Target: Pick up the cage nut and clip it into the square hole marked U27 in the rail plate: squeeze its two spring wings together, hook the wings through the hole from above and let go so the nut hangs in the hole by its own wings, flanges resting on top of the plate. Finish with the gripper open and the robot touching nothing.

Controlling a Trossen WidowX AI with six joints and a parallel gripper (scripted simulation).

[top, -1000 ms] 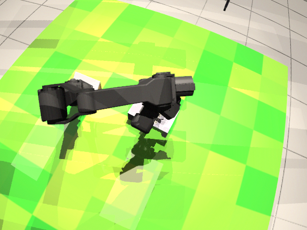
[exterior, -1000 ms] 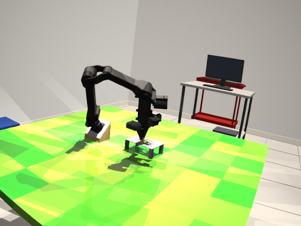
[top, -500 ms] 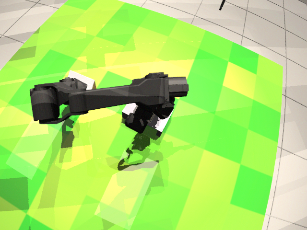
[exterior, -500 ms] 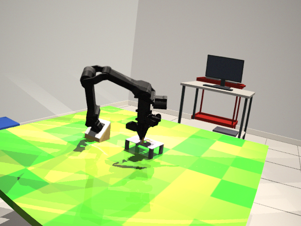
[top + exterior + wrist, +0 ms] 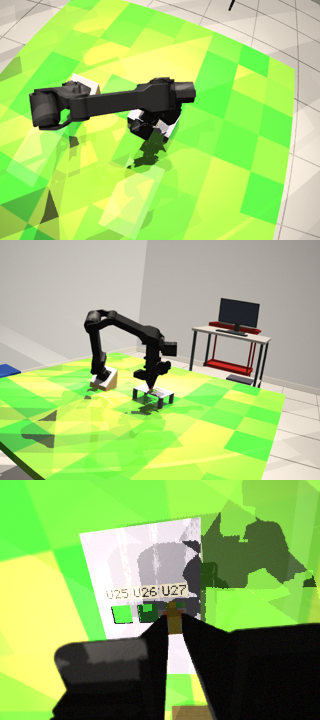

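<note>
Right now the cage nut is 1 cm below my gripper tip.
</note>
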